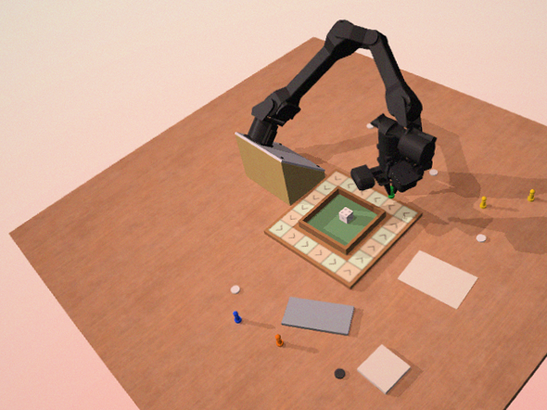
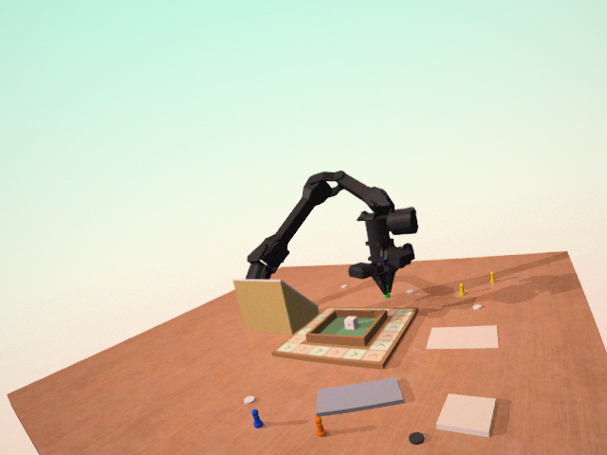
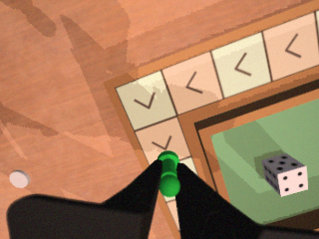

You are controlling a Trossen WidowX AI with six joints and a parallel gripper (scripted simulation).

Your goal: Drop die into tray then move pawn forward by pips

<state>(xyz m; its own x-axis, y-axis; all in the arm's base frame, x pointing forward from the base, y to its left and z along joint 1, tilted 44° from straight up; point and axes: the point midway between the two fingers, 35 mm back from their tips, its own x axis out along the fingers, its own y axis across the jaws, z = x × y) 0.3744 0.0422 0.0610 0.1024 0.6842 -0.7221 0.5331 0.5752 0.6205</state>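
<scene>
The white die is 8 cm behind my gripper tip, 9 cm to the right of it and 4 cm below it. The rest, counted from my gripper tip: green dice tray: 8 cm behind, 10 cm to the right, 6 cm below; grey slab: 4 cm ahead, 35 cm to the right, 6 cm below; green pawn: right at my gripper tip.
</scene>
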